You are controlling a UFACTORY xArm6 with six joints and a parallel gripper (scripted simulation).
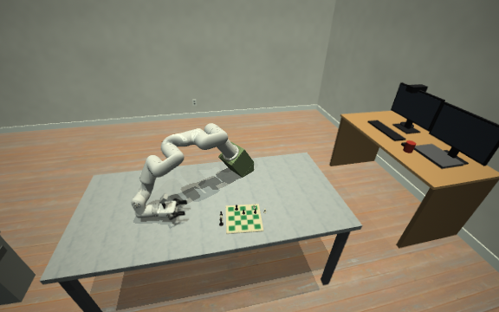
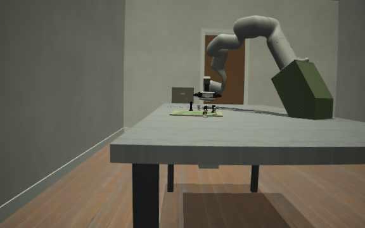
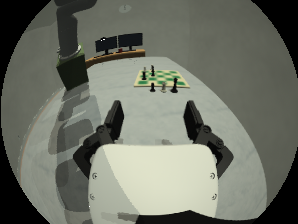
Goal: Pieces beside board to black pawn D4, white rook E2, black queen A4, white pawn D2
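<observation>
Now: hand 21 cm to the right of the white rook, 8 cm short of it and 7 cm above it. The rest, counted from my hand: chessboard: 35 cm to the left, 10 cm ahead, 8 cm below; black queen: 20 cm to the left, 11 cm ahead, 6 cm below.
</observation>
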